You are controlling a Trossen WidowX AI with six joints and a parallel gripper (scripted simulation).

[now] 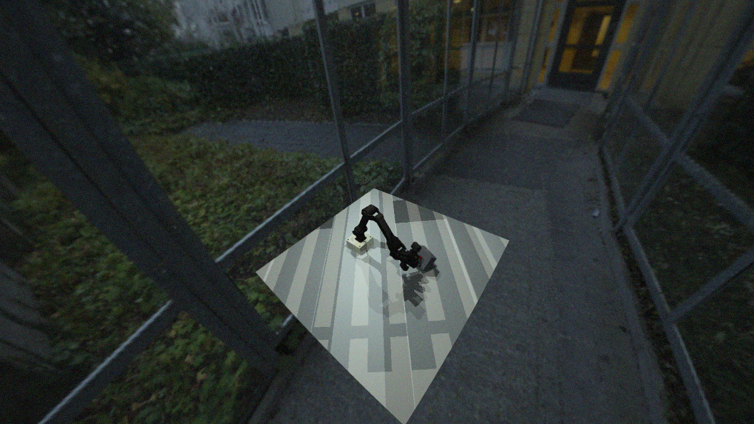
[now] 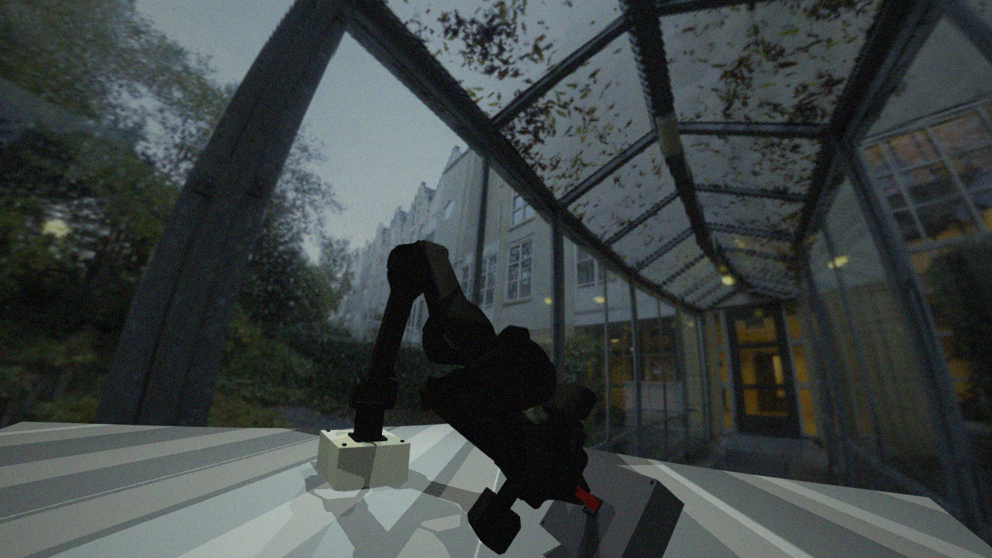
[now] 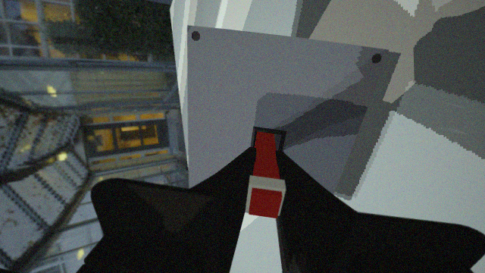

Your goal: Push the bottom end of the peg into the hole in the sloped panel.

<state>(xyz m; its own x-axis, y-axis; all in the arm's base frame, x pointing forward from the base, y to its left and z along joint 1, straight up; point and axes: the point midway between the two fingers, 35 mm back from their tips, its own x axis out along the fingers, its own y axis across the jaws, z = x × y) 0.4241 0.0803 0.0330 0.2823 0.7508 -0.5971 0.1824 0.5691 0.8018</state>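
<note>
The grey sloped panel is 10 mm ahead of my gripper tip, 30 mm to the left of it and 30 mm below it. Round my gripper tip: red square peg 10 mm behind, 10 mm to the right, 10 mm above.
</note>
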